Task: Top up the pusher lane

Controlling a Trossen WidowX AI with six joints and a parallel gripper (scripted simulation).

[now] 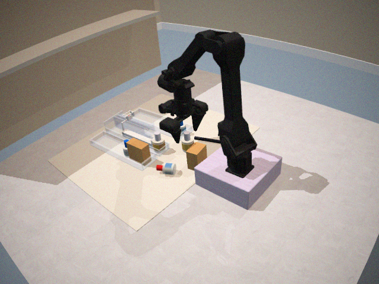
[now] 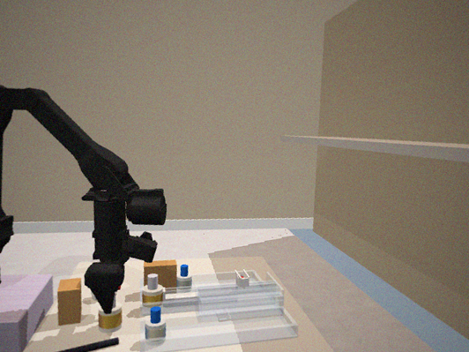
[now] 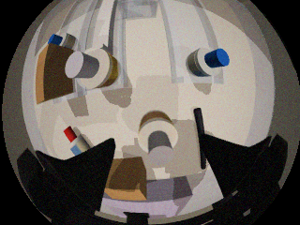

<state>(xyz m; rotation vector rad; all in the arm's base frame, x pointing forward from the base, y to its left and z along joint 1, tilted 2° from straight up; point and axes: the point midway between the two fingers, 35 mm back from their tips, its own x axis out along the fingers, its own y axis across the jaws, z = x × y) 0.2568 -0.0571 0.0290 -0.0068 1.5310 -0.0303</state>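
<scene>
The brown box is 90 mm ahead of my gripper tip, 140 mm to the left of it and 10 mm below it. The rest, counted from my gripper tip: black rod 50 mm behind, 80 mm to the right, 50 mm below; then clear lane 230 mm ahead, 50 mm to the left, 30 mm below.
</scene>
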